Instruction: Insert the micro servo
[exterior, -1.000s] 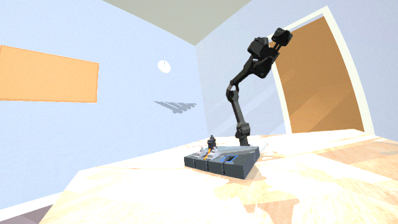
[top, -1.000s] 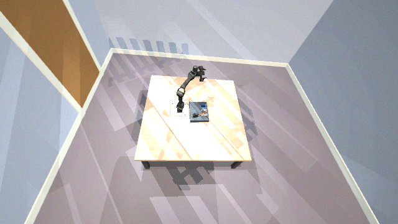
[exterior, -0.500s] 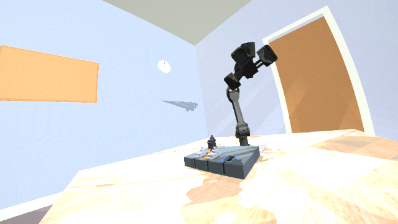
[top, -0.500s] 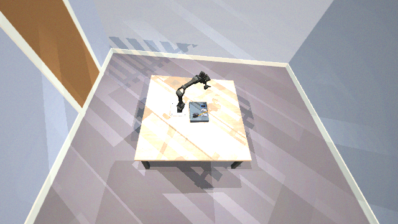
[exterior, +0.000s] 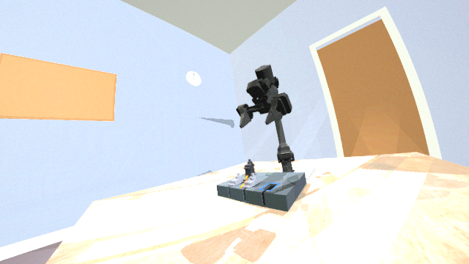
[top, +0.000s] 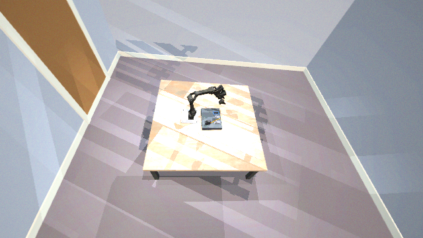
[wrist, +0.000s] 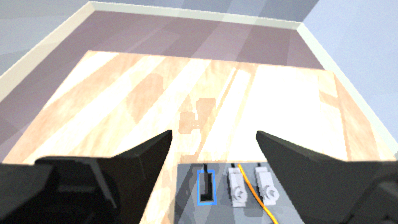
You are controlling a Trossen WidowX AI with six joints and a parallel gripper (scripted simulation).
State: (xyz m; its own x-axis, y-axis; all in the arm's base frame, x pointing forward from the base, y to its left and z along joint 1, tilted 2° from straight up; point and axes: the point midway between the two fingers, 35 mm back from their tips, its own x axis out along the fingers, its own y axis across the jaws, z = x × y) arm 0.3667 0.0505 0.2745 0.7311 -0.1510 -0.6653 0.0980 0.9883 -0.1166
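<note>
The robot deck lies 230 mm below my gripper tip, 190 mm behind it and 80 mm to the right of it.
</note>
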